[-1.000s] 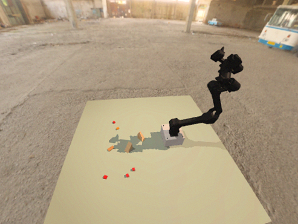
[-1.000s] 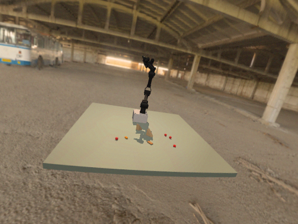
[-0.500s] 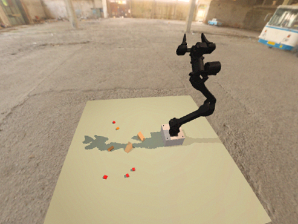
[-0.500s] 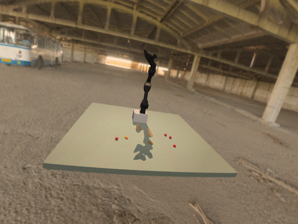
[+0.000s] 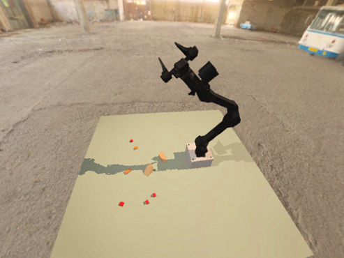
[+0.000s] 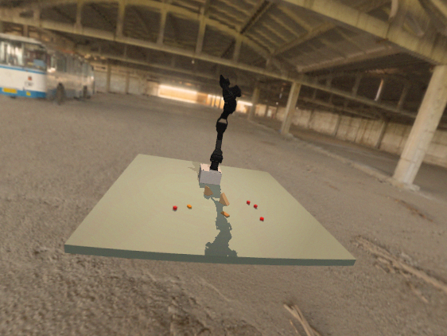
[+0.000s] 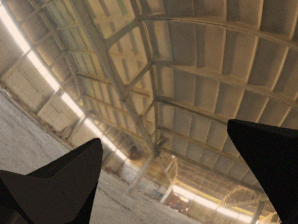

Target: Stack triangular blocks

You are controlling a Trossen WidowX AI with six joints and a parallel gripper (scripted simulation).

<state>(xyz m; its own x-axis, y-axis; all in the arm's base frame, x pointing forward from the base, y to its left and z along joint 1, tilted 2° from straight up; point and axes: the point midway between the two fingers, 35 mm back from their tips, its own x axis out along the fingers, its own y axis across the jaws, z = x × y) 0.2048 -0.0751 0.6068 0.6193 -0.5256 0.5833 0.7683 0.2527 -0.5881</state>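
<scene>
The flat brown piece is 26 cm ahead of my gripper tip, 14 cm to the left of it and 72 cm below it. The rest, counted from my gripper tip: orange piece 24 cm ahead, 6 cm to the right, 72 cm below.
</scene>
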